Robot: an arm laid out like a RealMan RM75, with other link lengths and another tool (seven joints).
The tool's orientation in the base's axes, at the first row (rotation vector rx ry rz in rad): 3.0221 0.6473 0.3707
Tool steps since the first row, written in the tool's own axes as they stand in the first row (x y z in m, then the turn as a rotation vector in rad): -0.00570 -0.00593 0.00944 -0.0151 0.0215 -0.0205; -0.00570 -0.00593 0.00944 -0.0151 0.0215 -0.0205; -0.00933 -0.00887 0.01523 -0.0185 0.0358 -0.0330; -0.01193 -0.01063 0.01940 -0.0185 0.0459 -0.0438; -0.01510 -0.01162 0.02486 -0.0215 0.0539 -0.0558; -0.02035 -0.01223 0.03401 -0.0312 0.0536 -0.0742; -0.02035 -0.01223 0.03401 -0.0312 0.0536 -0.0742; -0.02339 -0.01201 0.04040 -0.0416 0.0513 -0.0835; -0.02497 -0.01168 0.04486 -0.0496 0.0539 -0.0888; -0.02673 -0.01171 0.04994 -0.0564 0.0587 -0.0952; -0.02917 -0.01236 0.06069 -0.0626 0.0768 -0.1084; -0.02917 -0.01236 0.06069 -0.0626 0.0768 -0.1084; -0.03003 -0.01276 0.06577 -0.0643 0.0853 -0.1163
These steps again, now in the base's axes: -0.00518 0.00330 -0.01091 -0.0096 -0.0262 0.0182; -0.00518 0.00330 -0.01091 -0.0096 -0.0262 0.0182; -0.00820 0.00463 -0.01758 -0.0099 -0.0409 0.0307; -0.01021 0.00527 -0.02235 -0.0084 -0.0504 0.0419; -0.01212 0.00500 -0.02845 -0.0107 -0.0592 0.0535; -0.01484 0.00362 -0.03856 -0.0238 -0.0632 0.0692; -0.01484 0.00362 -0.03856 -0.0238 -0.0632 0.0692; -0.01593 0.00232 -0.04544 -0.0361 -0.0656 0.0757; -0.01614 0.00147 -0.05010 -0.0434 -0.0713 0.0793; -0.01650 0.00089 -0.05543 -0.0490 -0.0786 0.0843; -0.01637 0.00072 -0.06647 -0.0504 -0.0980 0.0971; -0.01637 0.00072 -0.06647 -0.0504 -0.0980 0.0971; -0.01609 0.00084 -0.07163 -0.0504 -0.1066 0.1051
